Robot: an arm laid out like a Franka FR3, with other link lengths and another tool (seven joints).
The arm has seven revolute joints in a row. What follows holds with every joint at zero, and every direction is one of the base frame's. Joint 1 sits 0.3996 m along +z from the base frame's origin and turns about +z. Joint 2 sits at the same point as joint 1 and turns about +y. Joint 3 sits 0.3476 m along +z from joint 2 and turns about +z. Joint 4 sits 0.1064 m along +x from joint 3 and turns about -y. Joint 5 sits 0.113 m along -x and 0.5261 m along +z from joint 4 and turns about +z. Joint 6 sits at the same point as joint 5 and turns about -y. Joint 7 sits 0.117 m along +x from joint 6 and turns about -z. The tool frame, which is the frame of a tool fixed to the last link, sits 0.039 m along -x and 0.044 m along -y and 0.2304 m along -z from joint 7; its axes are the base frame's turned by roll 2.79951, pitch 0 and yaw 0.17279 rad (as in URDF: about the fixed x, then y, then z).
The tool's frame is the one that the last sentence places.
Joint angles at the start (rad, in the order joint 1, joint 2, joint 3, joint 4, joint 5, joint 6, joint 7):
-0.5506 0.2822 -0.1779 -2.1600 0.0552 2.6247 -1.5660
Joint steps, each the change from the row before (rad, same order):
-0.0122 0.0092 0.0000 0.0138 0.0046 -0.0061 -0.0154
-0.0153 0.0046 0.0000 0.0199 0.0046 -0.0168 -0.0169
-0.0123 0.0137 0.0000 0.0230 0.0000 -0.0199 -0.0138
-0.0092 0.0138 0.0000 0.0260 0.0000 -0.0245 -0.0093
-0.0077 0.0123 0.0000 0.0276 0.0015 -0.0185 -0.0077
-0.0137 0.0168 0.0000 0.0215 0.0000 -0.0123 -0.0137
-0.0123 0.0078 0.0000 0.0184 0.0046 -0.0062 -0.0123
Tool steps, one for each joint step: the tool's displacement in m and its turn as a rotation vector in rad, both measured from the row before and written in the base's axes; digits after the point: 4 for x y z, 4 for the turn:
-0.0033 -0.0096 0.0000 0.0001 0.0019 0.0000
-0.0034 -0.0124 0.0054 0.0010 0.0012 -0.0013
-0.0027 -0.0102 -0.0006 0.0045 0.0104 0.0023
-0.0007 -0.0087 0.0003 0.0065 0.0108 0.0011
0.0016 -0.0093 0.0037 0.0012 0.0032 0.0002
-0.0042 -0.0110 -0.0027 0.0023 0.0085 0.0009
-0.0025 -0.0111 0.0040 -0.0029 -0.0033 -0.0024

